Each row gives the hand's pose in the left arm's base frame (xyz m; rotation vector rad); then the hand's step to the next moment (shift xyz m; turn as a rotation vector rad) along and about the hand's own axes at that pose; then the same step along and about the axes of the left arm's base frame.
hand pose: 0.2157 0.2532 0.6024 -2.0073 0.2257 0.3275
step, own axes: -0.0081 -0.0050 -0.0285 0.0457 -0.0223 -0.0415
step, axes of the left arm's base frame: -0.0024 -0.0233 0.0189 0.0553 -0.0282 0.0214
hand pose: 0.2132 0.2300 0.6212 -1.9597 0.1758 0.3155
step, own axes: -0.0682 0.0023 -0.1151 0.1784 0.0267 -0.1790
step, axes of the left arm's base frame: -0.0497 -0.1080 0.0615 0.1879 -0.1708 -0.0100
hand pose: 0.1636 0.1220 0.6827 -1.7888 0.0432 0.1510
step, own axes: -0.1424 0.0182 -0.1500 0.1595 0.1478 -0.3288
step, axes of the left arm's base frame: -0.1312 -0.1576 0.0325 0.1675 -0.3446 -0.0928
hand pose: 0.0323 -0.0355 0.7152 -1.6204 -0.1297 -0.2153
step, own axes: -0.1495 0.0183 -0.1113 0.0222 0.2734 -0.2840
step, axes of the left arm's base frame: -0.1485 -0.1050 -0.0447 0.0633 -0.3012 -0.2473
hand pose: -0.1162 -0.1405 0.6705 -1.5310 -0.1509 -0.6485
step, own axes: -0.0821 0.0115 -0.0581 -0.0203 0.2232 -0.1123
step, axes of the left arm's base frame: -0.0798 -0.0320 -0.0535 0.0560 -0.1208 -0.2124
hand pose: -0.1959 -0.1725 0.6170 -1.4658 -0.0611 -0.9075
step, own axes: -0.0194 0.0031 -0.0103 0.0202 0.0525 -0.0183
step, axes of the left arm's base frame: -0.0164 0.0001 -0.0149 0.0340 -0.0335 -0.0349
